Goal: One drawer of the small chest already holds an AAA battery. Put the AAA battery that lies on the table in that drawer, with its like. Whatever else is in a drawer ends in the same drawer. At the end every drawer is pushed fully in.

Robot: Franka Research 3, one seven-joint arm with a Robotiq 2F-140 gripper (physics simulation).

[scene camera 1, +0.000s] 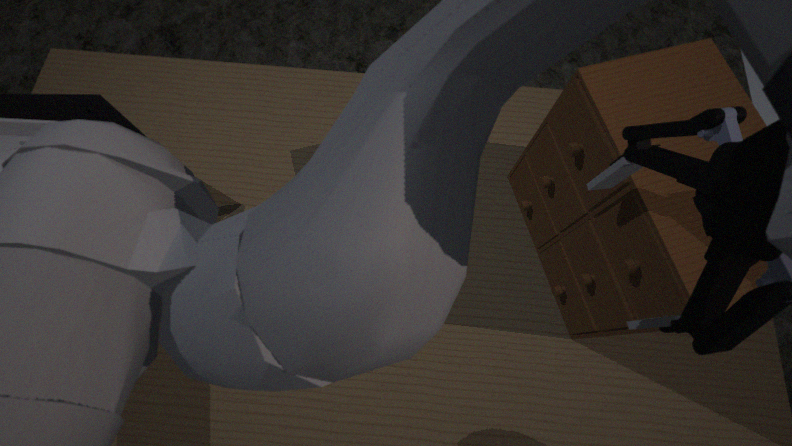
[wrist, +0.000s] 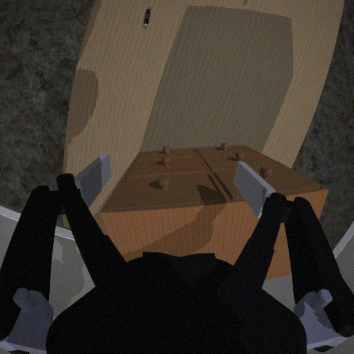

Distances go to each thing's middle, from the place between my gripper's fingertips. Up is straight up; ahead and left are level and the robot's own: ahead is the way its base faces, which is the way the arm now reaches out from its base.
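There's a wooden chest (scene camera 1: pixel 677 83), and my gripper is 10 cm short of it, 11 cm to the right of it and sitting 15 cm higher than it.
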